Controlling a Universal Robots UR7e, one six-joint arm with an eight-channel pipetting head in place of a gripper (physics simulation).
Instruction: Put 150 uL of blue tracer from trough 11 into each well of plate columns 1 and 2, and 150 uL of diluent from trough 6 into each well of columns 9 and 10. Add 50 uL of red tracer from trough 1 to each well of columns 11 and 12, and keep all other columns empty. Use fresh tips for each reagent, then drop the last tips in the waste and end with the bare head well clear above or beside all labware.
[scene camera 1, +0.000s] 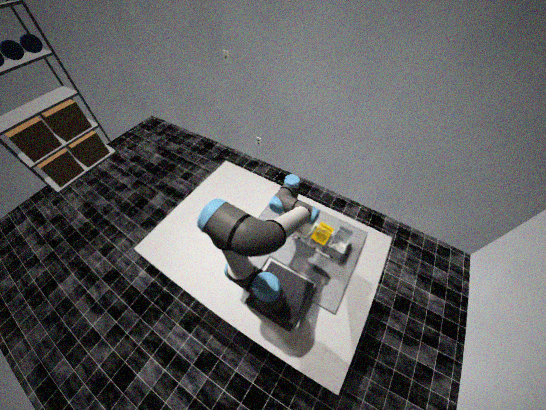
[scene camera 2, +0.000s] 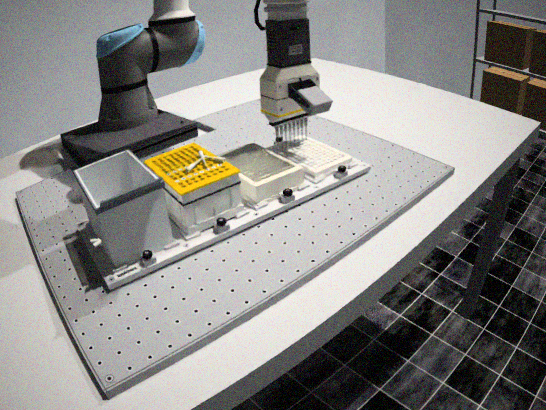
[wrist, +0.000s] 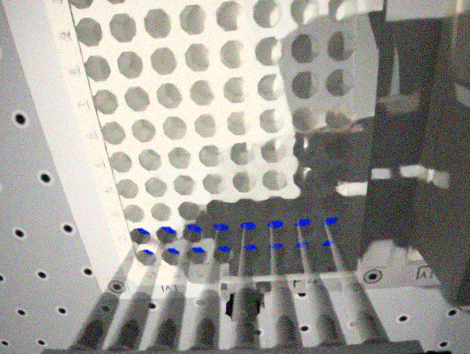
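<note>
My eight-channel head carries eight clear tips in a row, with no blue visible inside them. Their ends are at or just above column 2 of the white plate; the exact height is unclear. Blue liquid shows in all eight wells of column 1 and column 2. The visible wells beyond look free of colour; columns 11 and 12 cannot be made out. The trough reservoir stands beside the plate, its separate troughs hard to tell apart. The yellow tip rack stands beyond it.
Loose pale tips lie across the top of the rack. The grey waste bin stands at the far end of the labware row. Black knobs line the front rail. The arm's base is behind the row.
</note>
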